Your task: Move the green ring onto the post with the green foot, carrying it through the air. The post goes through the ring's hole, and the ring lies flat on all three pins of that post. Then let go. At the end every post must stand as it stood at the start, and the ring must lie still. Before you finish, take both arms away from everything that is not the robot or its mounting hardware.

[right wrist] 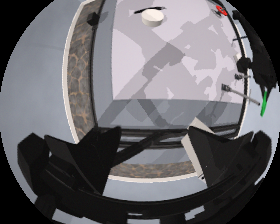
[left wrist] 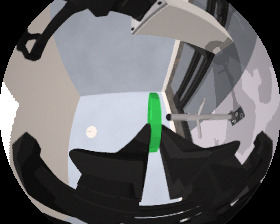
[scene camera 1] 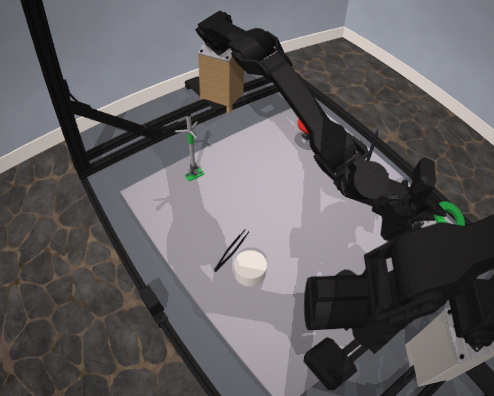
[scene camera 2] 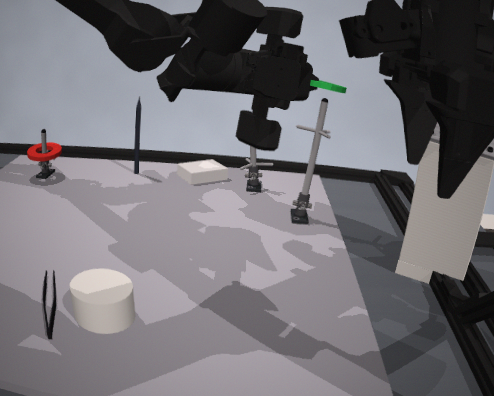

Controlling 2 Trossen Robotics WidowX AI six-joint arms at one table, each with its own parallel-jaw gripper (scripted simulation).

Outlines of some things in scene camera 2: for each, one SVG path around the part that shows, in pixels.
My left gripper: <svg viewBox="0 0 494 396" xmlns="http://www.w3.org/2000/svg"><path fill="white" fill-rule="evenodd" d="M265 7L267 16L257 27L256 32L268 34L266 45L261 44L259 51L241 49L240 52L233 53L235 59L233 77L229 85L219 92L254 95L251 107L253 111L240 111L236 137L239 141L256 149L275 151L279 145L282 127L278 121L267 119L268 109L276 107L287 110L291 101L306 100L309 92L318 88L310 86L311 80L319 81L319 78L313 74L313 68L307 62L308 55L304 54L304 47L285 43L282 40L283 37L296 38L300 35L303 14L300 11L289 8Z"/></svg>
My right gripper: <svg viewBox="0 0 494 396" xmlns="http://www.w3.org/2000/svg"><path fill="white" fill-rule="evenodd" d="M371 0L367 3L365 15L357 15L339 20L348 56L353 57L354 55L355 58L368 58L382 53L380 55L379 73L392 77L392 80L384 79L384 82L400 101L407 162L409 164L418 165L438 122L440 142L437 195L439 198L449 199L494 139L494 73L484 70L483 64L475 62L478 26L488 27L489 15L479 12L479 0L403 0L402 8L395 0Z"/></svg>
